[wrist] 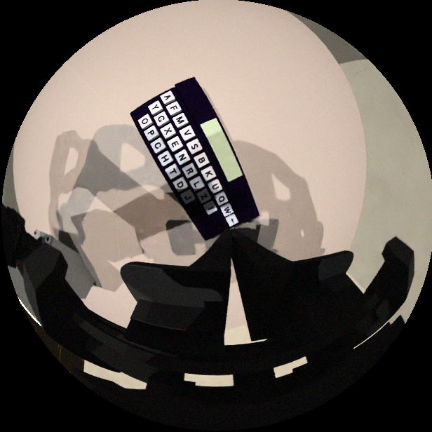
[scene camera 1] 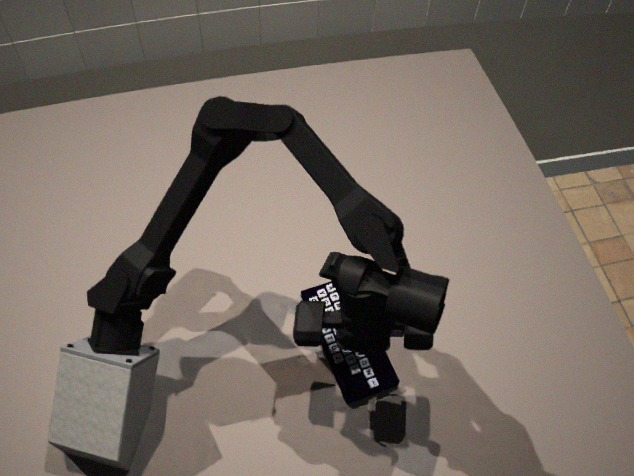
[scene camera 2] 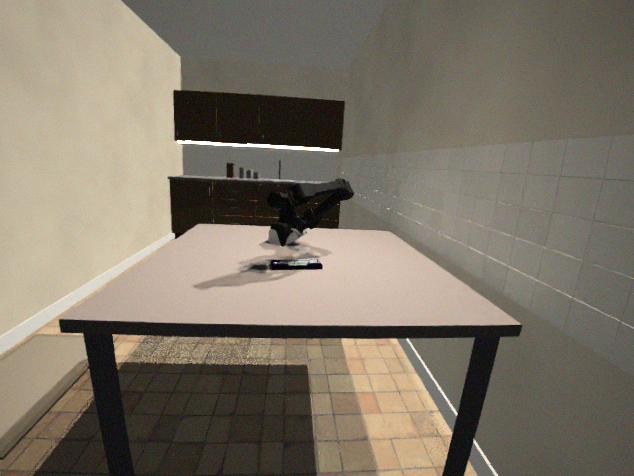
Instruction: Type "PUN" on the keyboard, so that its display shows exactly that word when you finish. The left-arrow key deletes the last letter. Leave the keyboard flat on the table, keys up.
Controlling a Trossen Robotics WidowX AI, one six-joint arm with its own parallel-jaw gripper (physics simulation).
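Observation:
The dark keyboard (scene camera 1: 355, 386) (scene camera 2: 296, 264) (wrist: 202, 102) lies flat on the table, keys up. In the wrist view its pale green display (wrist: 221, 150) shows no letters that I can make out. The P key (wrist: 151, 132), U key (wrist: 215, 186), N key (wrist: 182, 157) and left-arrow key (wrist: 232, 220) are visible there. My gripper (wrist: 229, 234) is shut and empty, its tips pointing down above the keyboard; in the wrist view they appear just below the left-arrow key. In scene camera 1 the gripper body covers the keyboard's middle and hides the fingertips.
The arm's pale base block (scene camera 1: 92, 404) stands on the table (scene camera 1: 435, 128) (scene camera 2: 358, 302) at the left in scene camera 1. Shadows of the arm fall across the keyboard's lower keys and the table around it. Tiled walls and kitchen cabinets (scene camera 2: 258, 120) are beyond the table.

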